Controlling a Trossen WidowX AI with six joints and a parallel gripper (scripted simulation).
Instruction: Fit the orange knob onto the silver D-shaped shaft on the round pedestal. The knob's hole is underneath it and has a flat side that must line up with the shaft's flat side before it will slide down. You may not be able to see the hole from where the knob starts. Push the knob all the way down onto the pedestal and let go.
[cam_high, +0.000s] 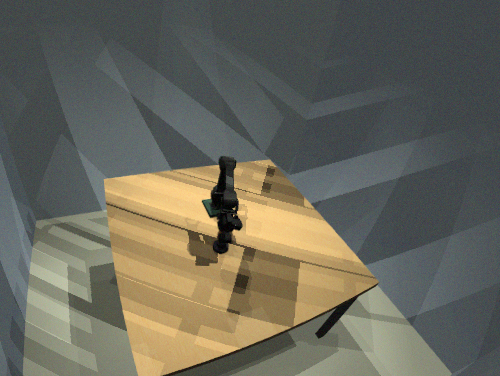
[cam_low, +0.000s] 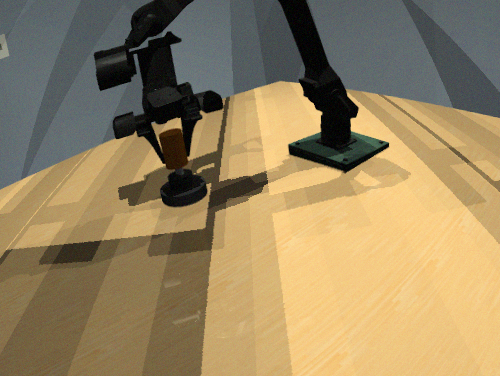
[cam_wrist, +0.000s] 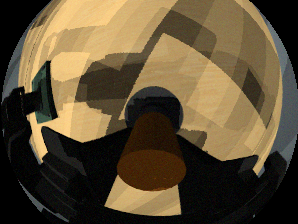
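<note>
Now: gripper tip 3 cm below the orange knob. Round my gripper tip: round pedestal 4 cm below.
</note>
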